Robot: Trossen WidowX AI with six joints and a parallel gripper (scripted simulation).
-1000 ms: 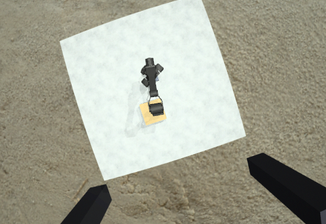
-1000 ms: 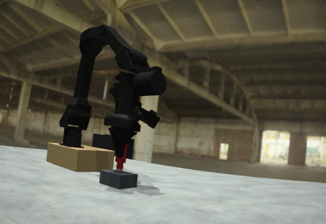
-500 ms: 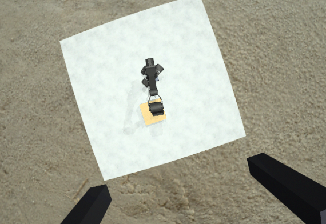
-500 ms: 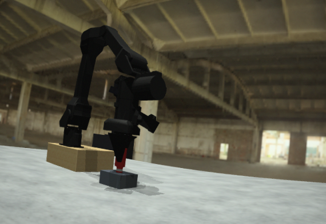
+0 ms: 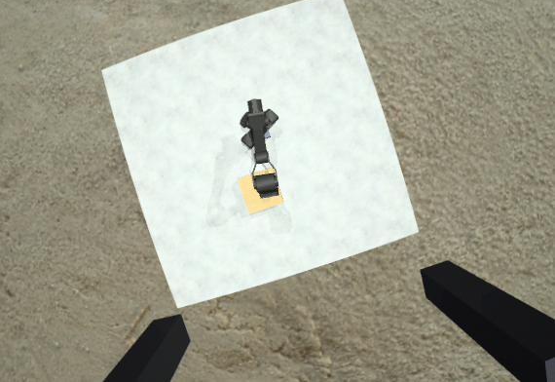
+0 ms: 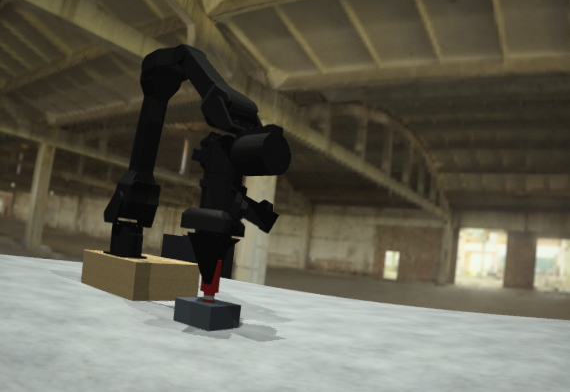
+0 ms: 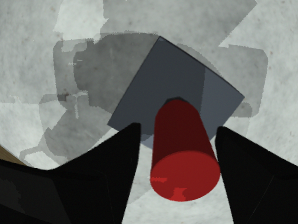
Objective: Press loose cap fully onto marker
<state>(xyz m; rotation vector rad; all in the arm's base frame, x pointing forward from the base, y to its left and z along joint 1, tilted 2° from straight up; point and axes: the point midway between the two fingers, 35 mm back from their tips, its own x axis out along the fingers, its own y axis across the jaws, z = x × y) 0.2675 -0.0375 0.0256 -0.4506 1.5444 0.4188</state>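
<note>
My gripper tip is 10 mm below the red cap. Also, from my gripper tip: dark grey holder block (50 mm below); light marker band (20 mm below).
</note>
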